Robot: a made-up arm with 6 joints.
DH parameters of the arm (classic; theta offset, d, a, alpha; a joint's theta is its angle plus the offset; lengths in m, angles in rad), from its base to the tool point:
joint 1: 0 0.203 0.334 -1.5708
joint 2: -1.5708 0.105 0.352 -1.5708
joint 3: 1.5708 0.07 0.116 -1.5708
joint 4: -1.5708 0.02 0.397 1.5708
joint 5: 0 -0.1 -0.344 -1.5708
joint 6: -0.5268 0 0.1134 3.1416
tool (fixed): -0.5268 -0.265 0 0
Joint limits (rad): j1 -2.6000..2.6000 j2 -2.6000..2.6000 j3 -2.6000..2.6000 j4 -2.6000..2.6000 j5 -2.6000..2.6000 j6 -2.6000..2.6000
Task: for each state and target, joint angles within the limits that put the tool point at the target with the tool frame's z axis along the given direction. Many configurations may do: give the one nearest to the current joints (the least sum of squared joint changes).
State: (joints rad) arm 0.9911 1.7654 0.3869 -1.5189 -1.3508 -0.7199
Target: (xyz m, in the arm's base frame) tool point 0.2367 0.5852 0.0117 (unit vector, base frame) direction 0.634 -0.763 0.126
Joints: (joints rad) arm 0.2748 1.7368 0.4193 -1.2950 -0.7768 -0.4503
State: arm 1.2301 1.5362 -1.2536 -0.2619 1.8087 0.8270
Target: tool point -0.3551 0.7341 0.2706 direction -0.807 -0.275 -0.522
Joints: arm 1.9812 1.1037 -1.0039 -0.8801 0.8966 0.3059
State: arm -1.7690 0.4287 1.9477 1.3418 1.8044 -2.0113
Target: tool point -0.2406 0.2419 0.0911 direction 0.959 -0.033 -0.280
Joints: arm -2.0678 0.3368 1.5919 2.2048 2.5874 -2.3797
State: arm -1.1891 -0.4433 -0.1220 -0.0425 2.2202 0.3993
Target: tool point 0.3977 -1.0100 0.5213 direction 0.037 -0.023 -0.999
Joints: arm -0.9428 0.4837 0.1806 0.2716 2.5955 0.4185
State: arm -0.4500 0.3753 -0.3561 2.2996 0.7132 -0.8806
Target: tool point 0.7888 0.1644 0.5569 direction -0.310 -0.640 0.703
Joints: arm 0.3122 1.0087 0.0860 2.6000 1.5678 -0.3122
